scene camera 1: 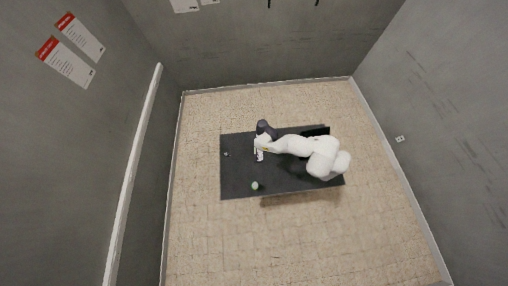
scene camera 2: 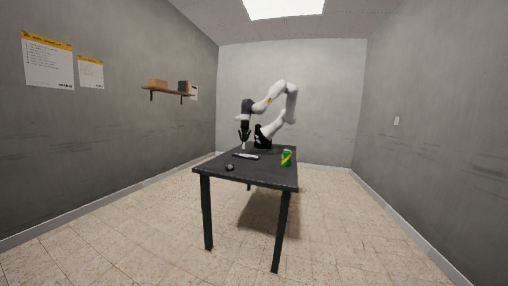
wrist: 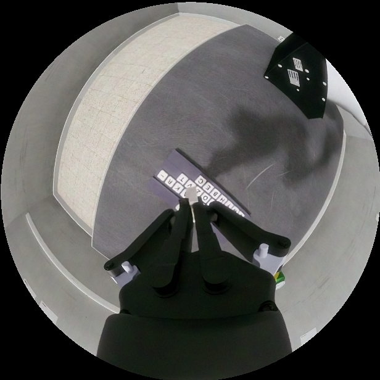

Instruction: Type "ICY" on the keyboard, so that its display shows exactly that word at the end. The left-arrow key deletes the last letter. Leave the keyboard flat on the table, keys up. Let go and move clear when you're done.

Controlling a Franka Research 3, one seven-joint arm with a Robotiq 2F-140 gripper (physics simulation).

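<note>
The keyboard (scene camera 1: 259, 157) (scene camera 2: 246, 156) (wrist: 173, 162) lies flat on the dark table with its white letter keys up. In the wrist view its body is purple, and the fingers cover part of it. My gripper (scene camera 2: 243, 145) (wrist: 192, 194) is shut and empty, pointing down. In the wrist view its pale fingertips overlap the middle of the key rows, hiding some keys. I cannot tell whether they touch a key. In scene camera 1 the arm hides the fingers. No text can be read on a display.
The table (scene camera 1: 235, 180) (scene camera 2: 272, 175) (wrist: 150, 130) also bears a green and yellow can (scene camera 1: 255, 185) (scene camera 2: 286, 158) (wrist: 280, 281) and a small dark object (scene camera 1: 226, 154) (scene camera 2: 229, 167). The black robot base (scene camera 2: 262, 138) (wrist: 312, 87) stands at the table's far end in scene camera 2.
</note>
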